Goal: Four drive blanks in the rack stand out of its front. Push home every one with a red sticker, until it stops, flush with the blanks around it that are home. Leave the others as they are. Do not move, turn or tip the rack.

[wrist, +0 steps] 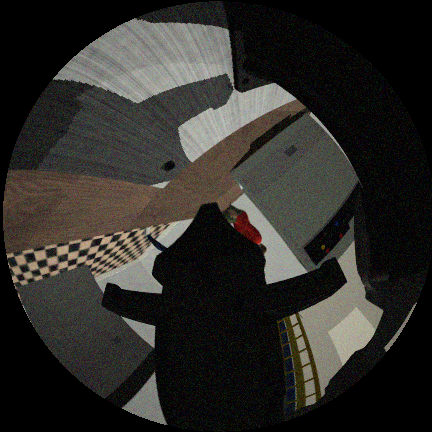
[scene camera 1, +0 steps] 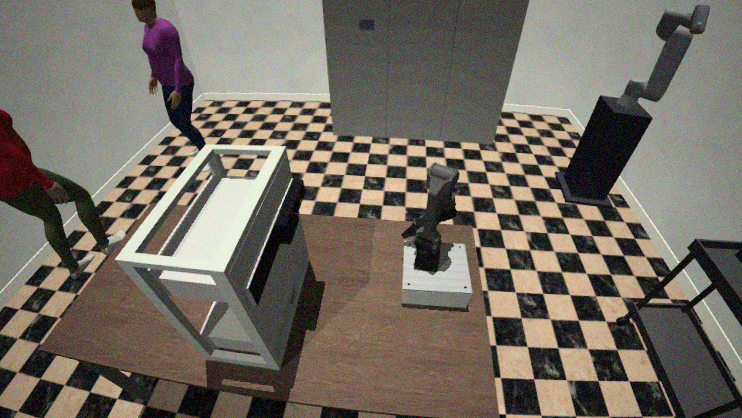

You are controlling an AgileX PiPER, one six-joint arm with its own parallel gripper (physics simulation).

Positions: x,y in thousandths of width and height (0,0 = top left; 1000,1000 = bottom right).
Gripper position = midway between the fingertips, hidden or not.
In view: my gripper (wrist: 487,492) and a rack (scene camera 1: 325,585).
